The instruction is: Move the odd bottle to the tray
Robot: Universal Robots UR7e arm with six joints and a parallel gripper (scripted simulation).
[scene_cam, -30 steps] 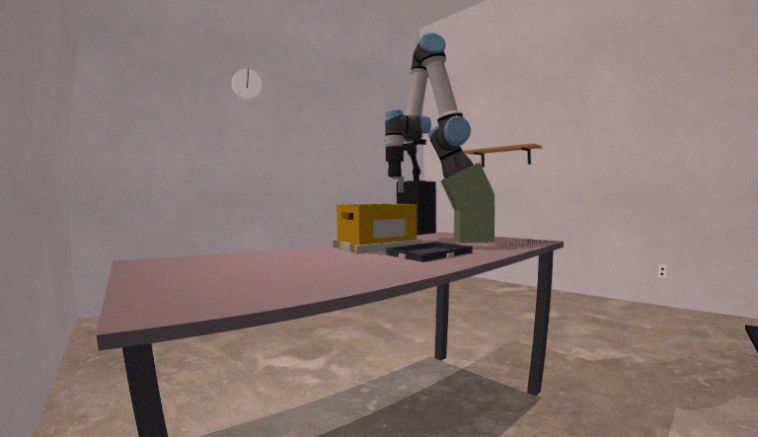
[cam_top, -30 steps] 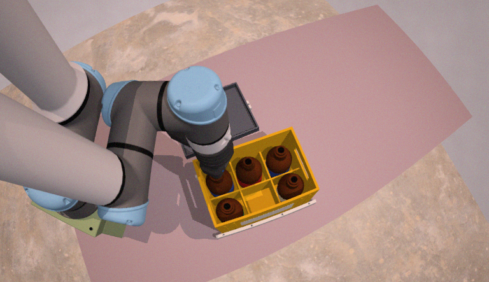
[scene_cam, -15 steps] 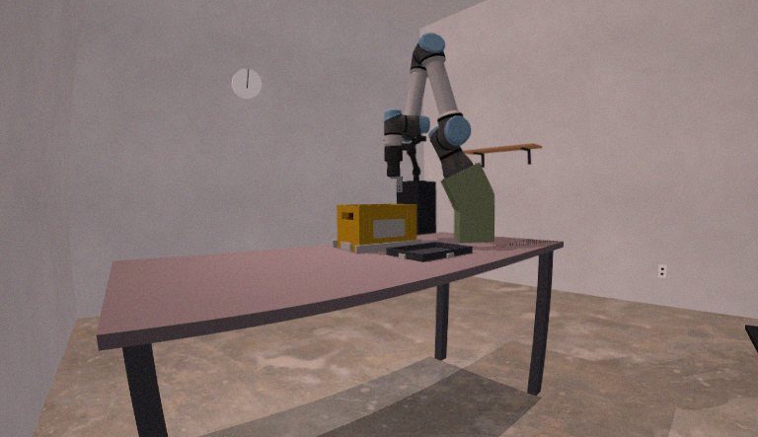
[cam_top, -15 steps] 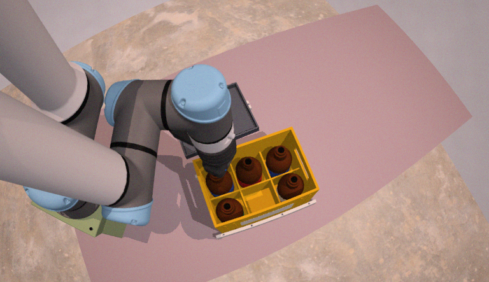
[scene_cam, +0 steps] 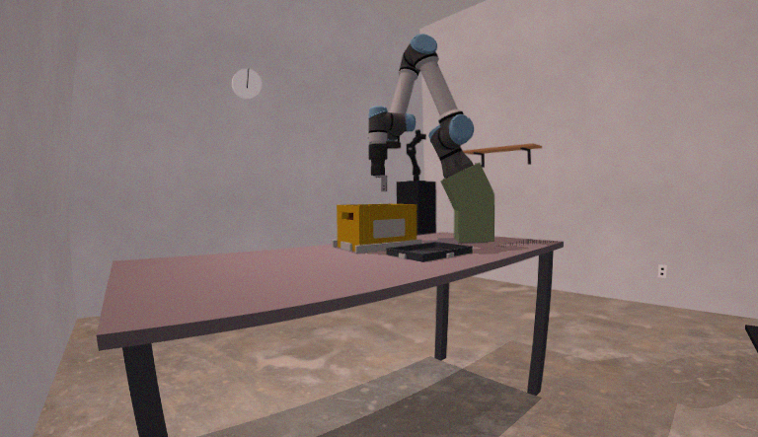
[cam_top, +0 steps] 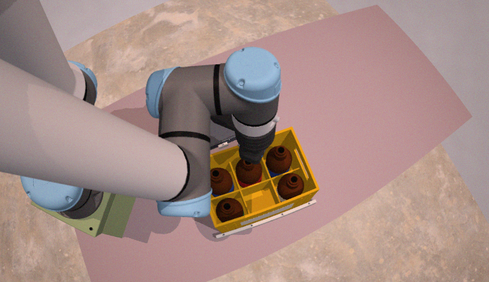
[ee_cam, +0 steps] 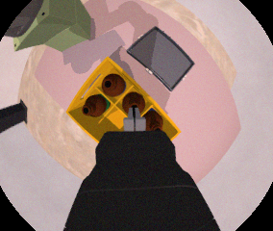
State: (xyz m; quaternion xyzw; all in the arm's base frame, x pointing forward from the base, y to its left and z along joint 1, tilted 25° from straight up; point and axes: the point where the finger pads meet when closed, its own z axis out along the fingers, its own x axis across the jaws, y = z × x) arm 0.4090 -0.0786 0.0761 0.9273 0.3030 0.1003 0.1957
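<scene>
Right now the crate is 5 cm to the right of my hand and 16 cm below it. Also, from my hand: glass bottle 8 cm ahead, 10 cm to the right, 16 cm below; dark tray 1 cm ahead, 23 cm to the left, 23 cm below.
</scene>
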